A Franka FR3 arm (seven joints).
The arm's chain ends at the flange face. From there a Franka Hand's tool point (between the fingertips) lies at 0.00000 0.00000 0.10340 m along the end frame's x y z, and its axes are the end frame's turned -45 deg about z.
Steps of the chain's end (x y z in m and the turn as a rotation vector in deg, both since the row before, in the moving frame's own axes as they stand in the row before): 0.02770, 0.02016, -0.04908, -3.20, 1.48, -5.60; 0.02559, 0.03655, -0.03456, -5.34, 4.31, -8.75; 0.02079, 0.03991, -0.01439, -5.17, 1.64, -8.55; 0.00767, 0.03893, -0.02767, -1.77, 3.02, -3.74; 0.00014, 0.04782, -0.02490, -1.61, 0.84, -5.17
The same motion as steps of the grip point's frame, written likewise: 0.00343, 0.03991, -0.04928, -3.31, -1.22, -5.60; -0.00812, 0.05628, -0.03530, -6.82, -0.73, -8.75; -0.01735, 0.05190, -0.01485, -4.82, -2.50, -8.55; -0.02031, 0.03900, -0.02786, -3.39, 0.88, -3.74; -0.03456, 0.03708, -0.02495, -1.73, -0.54, -5.17
